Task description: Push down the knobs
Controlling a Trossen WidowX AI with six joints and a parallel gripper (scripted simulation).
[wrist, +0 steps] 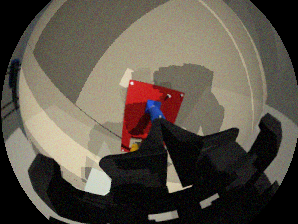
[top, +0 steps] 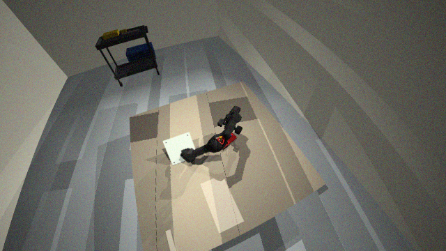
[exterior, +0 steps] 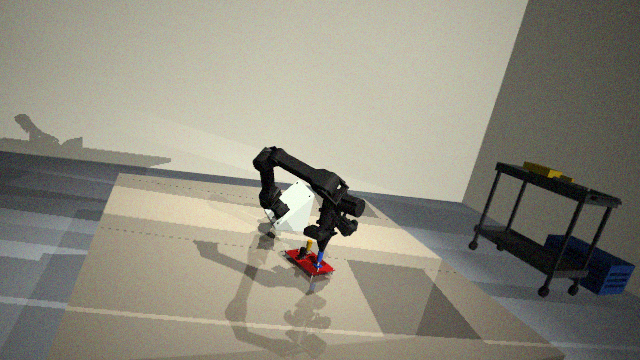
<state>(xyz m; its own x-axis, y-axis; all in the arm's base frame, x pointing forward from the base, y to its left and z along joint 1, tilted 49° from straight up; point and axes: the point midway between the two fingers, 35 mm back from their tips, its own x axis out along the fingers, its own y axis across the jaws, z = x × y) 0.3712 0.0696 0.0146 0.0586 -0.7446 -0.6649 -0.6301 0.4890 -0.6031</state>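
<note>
The blue knob is 1 cm below my gripper tip. Round my gripper tip: yellow knob (8 cm behind, 2 cm below, 1 cm to the right).
</note>
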